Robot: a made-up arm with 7 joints. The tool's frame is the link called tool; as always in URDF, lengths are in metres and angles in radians. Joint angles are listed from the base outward. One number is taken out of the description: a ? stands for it. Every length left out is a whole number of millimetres.
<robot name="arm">
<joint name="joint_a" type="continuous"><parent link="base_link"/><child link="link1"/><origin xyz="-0.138 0.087 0.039" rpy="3.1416 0 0"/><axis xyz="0 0 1"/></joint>
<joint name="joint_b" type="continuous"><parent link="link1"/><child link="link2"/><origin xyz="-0.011 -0.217 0" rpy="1.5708 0 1.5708"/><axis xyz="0 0 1"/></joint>
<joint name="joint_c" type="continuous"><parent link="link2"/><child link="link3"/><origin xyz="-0.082 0.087 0" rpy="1.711 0.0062 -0.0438"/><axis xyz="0 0 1"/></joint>
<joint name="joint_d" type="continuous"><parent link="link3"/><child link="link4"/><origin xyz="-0.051 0.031 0" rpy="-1.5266 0 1.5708"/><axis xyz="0 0 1"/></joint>
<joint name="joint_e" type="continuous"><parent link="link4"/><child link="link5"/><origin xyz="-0.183 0.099 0" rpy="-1.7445 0.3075 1.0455"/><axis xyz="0 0 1"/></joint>
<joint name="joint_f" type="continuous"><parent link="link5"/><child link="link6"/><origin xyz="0.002 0.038 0" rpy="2.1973 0.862 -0.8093"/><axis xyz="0 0 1"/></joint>
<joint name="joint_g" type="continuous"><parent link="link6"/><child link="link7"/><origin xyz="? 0.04 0" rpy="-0.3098 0.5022 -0.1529"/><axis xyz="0 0 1"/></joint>
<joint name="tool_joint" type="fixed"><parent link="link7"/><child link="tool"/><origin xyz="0.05 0.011 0" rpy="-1.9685 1.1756 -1.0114"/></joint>
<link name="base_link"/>
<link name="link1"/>
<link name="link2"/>
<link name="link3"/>
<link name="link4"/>
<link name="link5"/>
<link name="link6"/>
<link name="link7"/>
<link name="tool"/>
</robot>
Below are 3 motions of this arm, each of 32 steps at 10 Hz.
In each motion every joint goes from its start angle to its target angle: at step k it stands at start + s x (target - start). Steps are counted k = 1, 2, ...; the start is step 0. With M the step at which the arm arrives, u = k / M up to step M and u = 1 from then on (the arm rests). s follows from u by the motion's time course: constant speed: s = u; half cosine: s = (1 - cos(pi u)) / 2; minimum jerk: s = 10 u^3 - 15 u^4 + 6 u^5.
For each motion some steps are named. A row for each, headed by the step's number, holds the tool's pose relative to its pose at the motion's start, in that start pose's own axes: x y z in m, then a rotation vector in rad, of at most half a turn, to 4 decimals.
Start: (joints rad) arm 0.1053 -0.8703 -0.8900 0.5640 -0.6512 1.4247 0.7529
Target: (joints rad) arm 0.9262 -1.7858 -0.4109 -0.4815 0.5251 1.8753 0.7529
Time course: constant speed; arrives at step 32
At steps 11, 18, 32:
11: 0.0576 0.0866 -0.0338 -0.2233 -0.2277 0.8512
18: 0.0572 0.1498 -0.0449 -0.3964 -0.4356 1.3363
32: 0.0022 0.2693 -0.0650 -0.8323 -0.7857 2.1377

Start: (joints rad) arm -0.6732 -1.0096 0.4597 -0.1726 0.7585 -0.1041 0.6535
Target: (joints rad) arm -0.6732 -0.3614 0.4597 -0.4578 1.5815 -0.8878 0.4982
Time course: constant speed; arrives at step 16
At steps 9, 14, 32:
9: -0.0862 -0.0844 -0.0363 0.7650 -0.0406 0.6307
14: -0.1163 -0.1166 -0.0823 1.0878 0.0296 1.0542
32: -0.1255 -0.1253 -0.1036 1.1892 0.0865 1.2316

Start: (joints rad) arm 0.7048 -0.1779 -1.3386 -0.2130 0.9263 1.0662 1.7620
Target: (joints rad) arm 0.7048 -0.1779 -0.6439 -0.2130 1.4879 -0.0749 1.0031
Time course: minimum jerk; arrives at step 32
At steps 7, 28, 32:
7: 0.0088 -0.0100 -0.0057 0.1456 0.0205 0.0307
28: 0.1085 -0.0105 -0.1560 2.0459 0.4881 0.2852
32: 0.1093 -0.0084 -0.1586 2.0810 0.4971 0.2848

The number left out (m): -0.045
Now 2 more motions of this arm.
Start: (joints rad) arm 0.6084 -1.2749 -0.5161 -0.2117 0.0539 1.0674 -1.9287
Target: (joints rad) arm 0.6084 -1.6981 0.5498 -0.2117 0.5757 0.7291 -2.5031
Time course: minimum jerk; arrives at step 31
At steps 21, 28, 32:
21: 0.1734 -0.0100 -0.0131 0.7850 -0.4079 -0.3760
28: 0.2147 -0.0229 -0.0032 0.9703 -0.5566 -0.3800
32: 0.2164 -0.0235 -0.0026 0.9778 -0.5632 -0.3793

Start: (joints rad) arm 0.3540 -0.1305 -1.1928 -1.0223 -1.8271 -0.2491 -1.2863
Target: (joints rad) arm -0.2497 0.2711 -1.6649 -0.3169 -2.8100 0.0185 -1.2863
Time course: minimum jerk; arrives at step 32
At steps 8, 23, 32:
8: -0.0255 0.0149 -0.0176 -0.0623 -0.0099 0.1536
23: -0.2673 0.0146 -0.1341 -0.2083 -0.2427 1.3323
32: -0.3123 -0.0115 -0.1475 -0.1517 -0.2954 1.5361

